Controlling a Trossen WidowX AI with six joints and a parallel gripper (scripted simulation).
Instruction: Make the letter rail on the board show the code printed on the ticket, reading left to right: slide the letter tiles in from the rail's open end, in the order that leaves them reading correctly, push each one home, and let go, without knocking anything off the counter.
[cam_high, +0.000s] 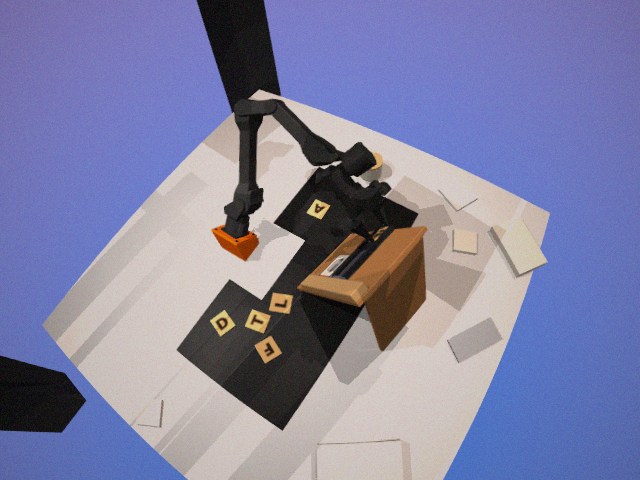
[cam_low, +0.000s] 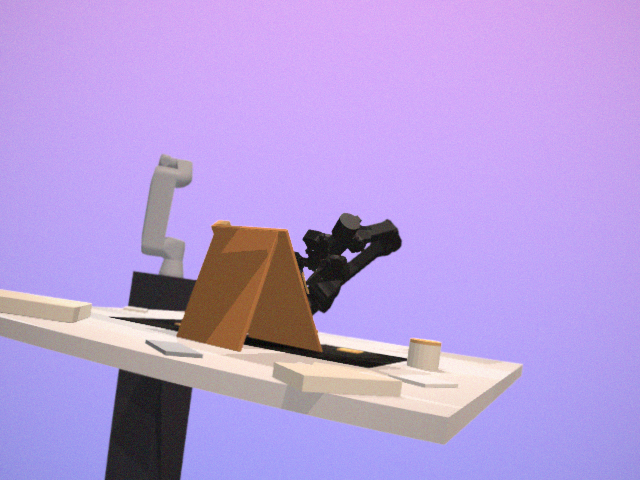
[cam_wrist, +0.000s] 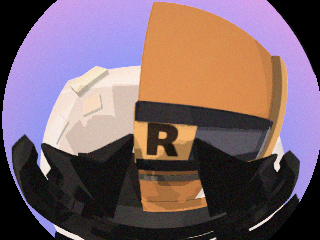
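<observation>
Now: gripper tip 7 cm past the white ticket, 10 cm to the left of it and 8 cm above it. From my gripper tip the other things lie so: grey slab: 37 cm ahead, 6 cm to the right, 16 cm below.
</observation>
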